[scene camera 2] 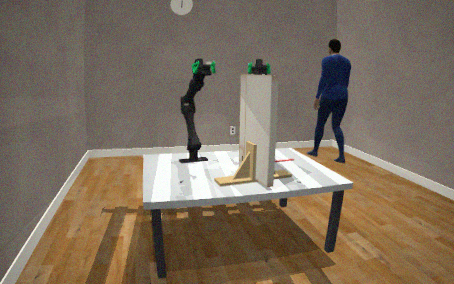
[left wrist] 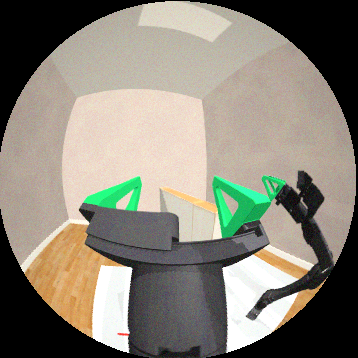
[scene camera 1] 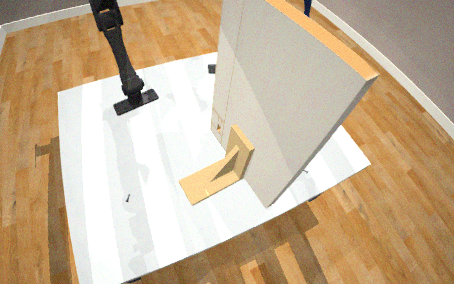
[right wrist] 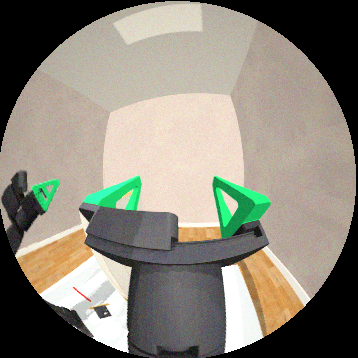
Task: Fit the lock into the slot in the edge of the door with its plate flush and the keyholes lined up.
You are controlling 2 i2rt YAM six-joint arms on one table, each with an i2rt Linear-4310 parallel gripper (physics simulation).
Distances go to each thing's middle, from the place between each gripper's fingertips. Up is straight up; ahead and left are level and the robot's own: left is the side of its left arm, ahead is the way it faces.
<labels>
My right hand is 36 cm above the door [scene camera 1: 288, 84], 22 cm to the right of it and 22 cm short of it. The rest, counted from my right hand: tan wooden bracket [scene camera 1: 212, 179] (57 cm below, 22 cm to the left, 22 cm ahead).
The door is 200 mm ahead of my left hand, 120 mm to the right of it and 360 mm below it. The rest, counted from my left hand: tan wooden bracket 200 mm ahead, 120 mm to the right, 570 mm below.
</labels>
